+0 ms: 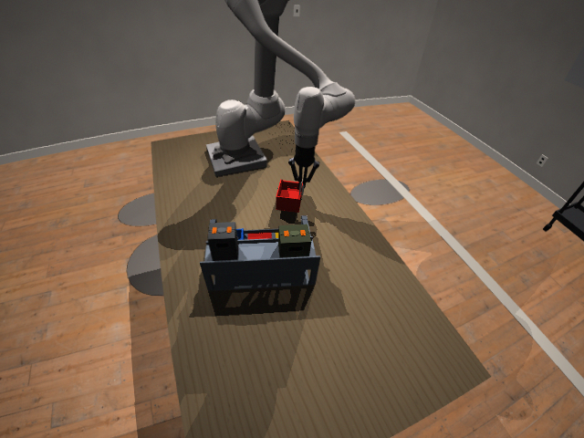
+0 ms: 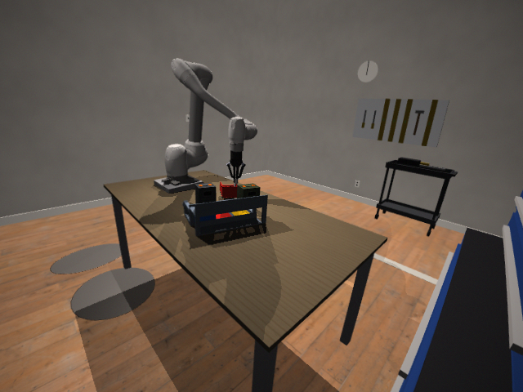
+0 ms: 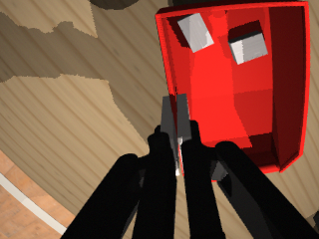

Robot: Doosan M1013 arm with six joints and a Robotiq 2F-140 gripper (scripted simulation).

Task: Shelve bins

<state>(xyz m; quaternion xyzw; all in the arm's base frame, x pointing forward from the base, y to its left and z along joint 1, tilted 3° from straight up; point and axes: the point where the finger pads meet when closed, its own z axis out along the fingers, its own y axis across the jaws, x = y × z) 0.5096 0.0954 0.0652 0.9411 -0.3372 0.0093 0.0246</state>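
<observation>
Right now the red bin is 3 cm behind my hand, 3 cm to the right of it and 4 cm below it. Also, from my hand: green toolbox 28 cm ahead, 22 cm to the right, 4 cm above; then dark box 17 cm ahead, 42 cm to the right, 5 cm above; then blue bin 9 cm ahead, 38 cm to the right, 7 cm below.
</observation>
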